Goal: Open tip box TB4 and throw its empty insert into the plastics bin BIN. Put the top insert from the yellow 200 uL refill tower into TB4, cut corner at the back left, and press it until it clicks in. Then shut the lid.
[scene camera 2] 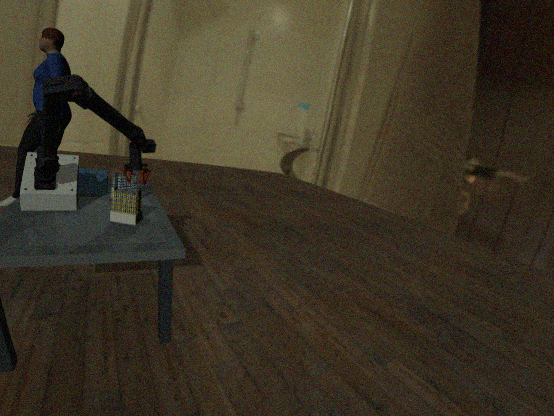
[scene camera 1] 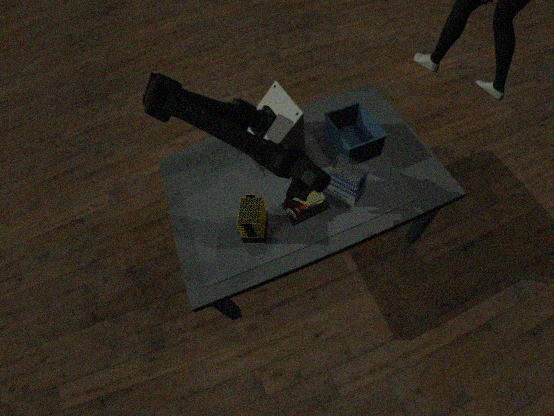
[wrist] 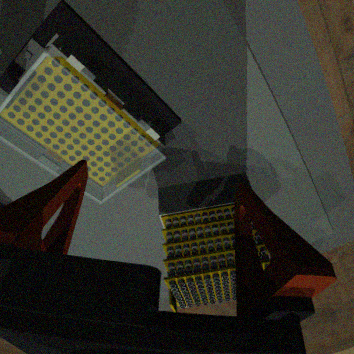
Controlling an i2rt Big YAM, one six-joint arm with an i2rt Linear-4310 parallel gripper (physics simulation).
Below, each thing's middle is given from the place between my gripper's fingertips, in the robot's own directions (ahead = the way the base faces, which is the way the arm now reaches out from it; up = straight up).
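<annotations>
There is the blue-white tip tower (scene camera 1: 349,177), and it sits 6 cm below my hand, 3 cm behind it and 20 cm to the left of it. The blue bin (scene camera 1: 352,131) is 7 cm below my hand, and it is also 37 cm to the left of it and 22 cm behind it.
</annotations>
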